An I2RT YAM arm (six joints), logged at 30 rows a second.
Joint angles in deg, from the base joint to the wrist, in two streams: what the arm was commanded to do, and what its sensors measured. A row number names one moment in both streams.
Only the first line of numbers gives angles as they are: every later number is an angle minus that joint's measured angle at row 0.
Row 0, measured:
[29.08 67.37 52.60 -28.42 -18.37 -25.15]
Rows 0 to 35, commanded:
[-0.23 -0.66 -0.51 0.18 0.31 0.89]
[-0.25 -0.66 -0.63 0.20 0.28 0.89]
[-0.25 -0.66 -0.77 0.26 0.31 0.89]
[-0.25 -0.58 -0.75 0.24 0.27 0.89]
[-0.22 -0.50 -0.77 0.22 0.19 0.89]
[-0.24 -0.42 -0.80 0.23 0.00 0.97]
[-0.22 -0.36 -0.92 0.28 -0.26 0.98]
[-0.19 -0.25 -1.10 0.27 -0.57 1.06]
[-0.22 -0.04 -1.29 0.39 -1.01 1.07]
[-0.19 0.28 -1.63 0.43 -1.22 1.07]
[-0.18 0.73 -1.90 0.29 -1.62 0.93]
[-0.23 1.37 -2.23 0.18 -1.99 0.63]
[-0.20 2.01 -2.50 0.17 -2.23 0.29]
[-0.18 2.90 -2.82 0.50 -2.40 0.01]
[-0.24 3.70 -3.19 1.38 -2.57 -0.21]
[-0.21 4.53 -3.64 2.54 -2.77 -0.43]
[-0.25 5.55 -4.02 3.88 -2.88 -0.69]
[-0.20 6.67 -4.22 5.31 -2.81 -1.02]
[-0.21 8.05 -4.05 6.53 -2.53 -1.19]
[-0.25 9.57 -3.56 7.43 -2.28 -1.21]
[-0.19 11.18 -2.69 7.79 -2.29 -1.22]
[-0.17 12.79 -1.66 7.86 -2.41 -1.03]
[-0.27 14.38 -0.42 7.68 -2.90 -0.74]
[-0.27 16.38 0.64 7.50 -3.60 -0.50]
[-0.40 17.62 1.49 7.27 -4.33 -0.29]
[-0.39 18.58 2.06 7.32 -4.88 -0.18]
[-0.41 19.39 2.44 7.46 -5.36 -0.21]
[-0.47 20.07 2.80 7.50 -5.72 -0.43]
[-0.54 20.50 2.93 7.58 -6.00 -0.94]
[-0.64 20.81 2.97 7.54 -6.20 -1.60]
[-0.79 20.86 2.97 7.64 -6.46 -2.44]
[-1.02 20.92 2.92 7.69 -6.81 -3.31]
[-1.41 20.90 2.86 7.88 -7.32 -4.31]
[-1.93 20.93 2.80 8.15 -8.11 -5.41]
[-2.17 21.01 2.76 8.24 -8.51 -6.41]
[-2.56 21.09 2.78 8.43 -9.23 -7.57]
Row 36, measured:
[-1.00 20.59 1.68 7.38 -6.06 -3.08]
